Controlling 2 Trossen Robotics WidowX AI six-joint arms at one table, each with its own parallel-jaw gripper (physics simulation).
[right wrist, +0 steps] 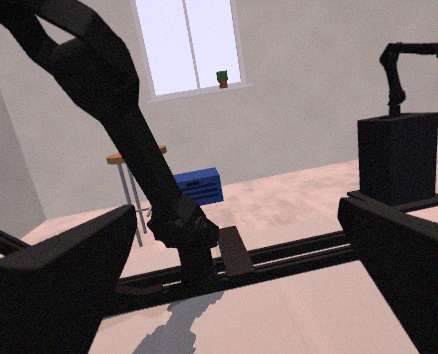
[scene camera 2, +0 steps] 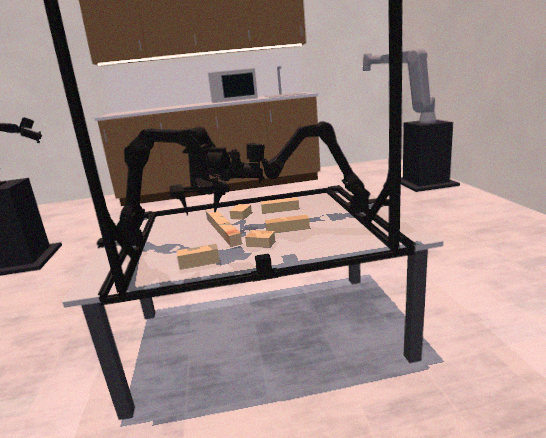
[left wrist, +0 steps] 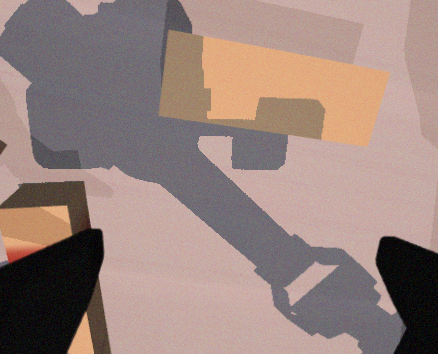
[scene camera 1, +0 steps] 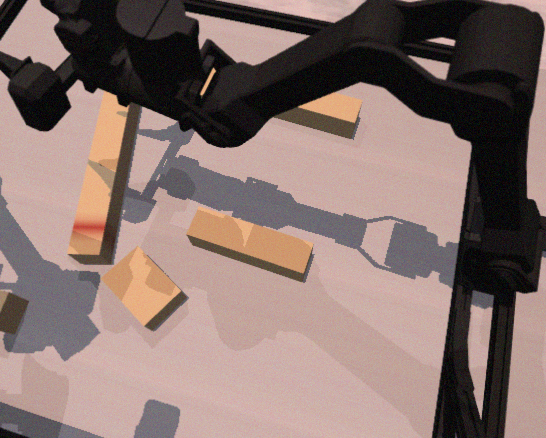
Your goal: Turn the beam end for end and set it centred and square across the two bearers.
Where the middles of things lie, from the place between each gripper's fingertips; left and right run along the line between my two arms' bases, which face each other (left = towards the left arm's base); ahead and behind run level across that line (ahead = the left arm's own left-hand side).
Now: left hand 230 mm short of the long beam (scene camera 1: 94, 232), 140 mm above it and 60 mm to the left of it.
Right now the long beam is 30 mm to the right of my right hand and 230 mm below it.
